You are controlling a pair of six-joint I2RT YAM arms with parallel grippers.
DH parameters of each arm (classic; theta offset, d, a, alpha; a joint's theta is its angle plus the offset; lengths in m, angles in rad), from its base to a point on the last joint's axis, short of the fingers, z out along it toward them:
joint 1: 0 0.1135 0.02 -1.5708
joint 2: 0 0 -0.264 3.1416
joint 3: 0.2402 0 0.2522 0
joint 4: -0.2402 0 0.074 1.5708
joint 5: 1.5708 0 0 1.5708
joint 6: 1.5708 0.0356 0 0
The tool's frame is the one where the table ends.
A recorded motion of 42 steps. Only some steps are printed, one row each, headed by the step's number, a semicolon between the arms.
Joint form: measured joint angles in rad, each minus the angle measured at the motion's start. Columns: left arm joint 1, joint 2, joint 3, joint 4, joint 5, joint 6; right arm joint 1, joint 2, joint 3, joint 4, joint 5, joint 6.
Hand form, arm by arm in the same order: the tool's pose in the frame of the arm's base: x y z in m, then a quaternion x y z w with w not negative. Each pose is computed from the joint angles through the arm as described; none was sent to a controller.
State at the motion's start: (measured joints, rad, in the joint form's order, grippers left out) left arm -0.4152 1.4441 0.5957 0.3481 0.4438 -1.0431; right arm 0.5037 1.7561 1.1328 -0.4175 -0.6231 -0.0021
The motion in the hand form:
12: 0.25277 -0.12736 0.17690 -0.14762 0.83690 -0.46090 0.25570; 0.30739 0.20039 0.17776 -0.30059 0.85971 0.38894 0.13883
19: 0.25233 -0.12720 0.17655 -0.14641 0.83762 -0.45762 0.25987; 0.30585 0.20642 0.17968 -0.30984 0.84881 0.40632 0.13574
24: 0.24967 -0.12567 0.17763 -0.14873 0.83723 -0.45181 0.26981; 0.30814 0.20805 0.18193 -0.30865 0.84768 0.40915 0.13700
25: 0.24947 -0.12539 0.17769 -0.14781 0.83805 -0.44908 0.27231; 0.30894 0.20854 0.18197 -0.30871 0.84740 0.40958 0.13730
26: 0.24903 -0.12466 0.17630 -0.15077 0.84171 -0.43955 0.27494; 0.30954 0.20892 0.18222 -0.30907 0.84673 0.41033 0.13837
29: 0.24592 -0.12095 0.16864 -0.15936 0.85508 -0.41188 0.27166; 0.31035 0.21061 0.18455 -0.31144 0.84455 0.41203 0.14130
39: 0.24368 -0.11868 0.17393 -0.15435 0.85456 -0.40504 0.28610; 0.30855 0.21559 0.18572 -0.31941 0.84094 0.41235 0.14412
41: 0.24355 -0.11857 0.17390 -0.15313 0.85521 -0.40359 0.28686; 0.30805 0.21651 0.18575 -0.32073 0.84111 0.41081 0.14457
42: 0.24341 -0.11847 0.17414 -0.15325 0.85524 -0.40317 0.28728; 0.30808 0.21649 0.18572 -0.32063 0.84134 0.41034 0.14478
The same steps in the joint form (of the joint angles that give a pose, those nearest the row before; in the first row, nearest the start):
12: 0.0000 -0.0092 -0.0198 0.0023 -0.0221 0.0286; 0.0107 0.0687 0.0290 0.0263 -0.0878 0.0393
19: -0.0011 -0.0107 -0.0225 0.0034 -0.0309 0.0359; 0.0244 0.0721 0.0355 0.0374 -0.1236 0.0423
24: -0.0027 -0.0282 -0.0332 0.0019 -0.0538 0.0412; 0.0248 0.0771 0.0496 0.0359 -0.1278 0.0488
25: -0.0027 -0.0302 -0.0336 -0.0011 -0.0591 0.0473; 0.0248 0.0801 0.0534 0.0363 -0.1285 0.0492
26: -0.0031 -0.0309 -0.0343 -0.0145 -0.0771 0.0557; 0.0248 0.0816 0.0557 0.0385 -0.1297 0.0496
29: 0.0004 -0.0309 -0.0458 -0.0584 -0.1125 0.0782; 0.0275 0.0820 0.0641 0.0393 -0.1316 0.0500
39: 0.0023 -0.0611 -0.0477 -0.0763 -0.1320 0.0999; 0.0416 0.0824 0.0675 0.0469 -0.1282 0.0481
41: 0.0023 -0.0618 -0.0477 -0.0786 -0.1335 0.1041; 0.0446 0.0824 0.0679 0.0469 -0.1240 0.0473
42: 0.0023 -0.0633 -0.0477 -0.0801 -0.1347 0.1045; 0.0446 0.0824 0.0679 0.0470 -0.1228 0.0473

